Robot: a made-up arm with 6 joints.
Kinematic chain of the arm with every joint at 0, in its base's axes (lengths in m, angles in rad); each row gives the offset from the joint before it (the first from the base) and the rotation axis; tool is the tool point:
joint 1: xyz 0 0 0.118 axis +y
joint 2: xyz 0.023 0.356 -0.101 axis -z
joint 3: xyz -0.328 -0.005 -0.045 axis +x
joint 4: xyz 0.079 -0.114 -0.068 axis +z
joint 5: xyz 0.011 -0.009 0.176 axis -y
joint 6: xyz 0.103 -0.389 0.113 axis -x
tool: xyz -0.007 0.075 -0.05
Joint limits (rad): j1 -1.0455..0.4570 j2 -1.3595..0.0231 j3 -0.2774..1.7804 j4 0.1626..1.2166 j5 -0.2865..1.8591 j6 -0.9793..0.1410
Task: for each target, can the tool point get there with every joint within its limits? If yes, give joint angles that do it. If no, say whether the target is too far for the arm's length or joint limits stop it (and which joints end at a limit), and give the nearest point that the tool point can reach.
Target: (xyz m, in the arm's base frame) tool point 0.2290 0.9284 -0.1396
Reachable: no: joint limits stop it (at a limit: joint 2, joint 3, joint 5, joint 6) | nearest point 0.2246 0.4332 -0.1346 | short by 0.495 m
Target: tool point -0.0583 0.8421 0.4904
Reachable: no: joint limits stop it (at a limit: joint 1, joint 2, joint 3, joint 5, joint 6) | nearest point -0.0235 0.4220 0.3086 | short by 0.459 m
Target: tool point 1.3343 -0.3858 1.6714
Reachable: no: too far | nearest point 0.4125 0.0120 0.4276 | short by 1.598 m
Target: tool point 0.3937 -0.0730 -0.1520
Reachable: yes | joints -0.7843 -0.6992 1.1192 0.4698 1.6901 -0.8064
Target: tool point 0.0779 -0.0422 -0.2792
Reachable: yes | joints 0.2600 -0.6509 0.9516 0.5830 1.5764 -0.0378
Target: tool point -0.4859 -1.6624 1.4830
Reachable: no: too far | nearest point -0.0065 -0.1191 0.3971 | short by 1.947 m
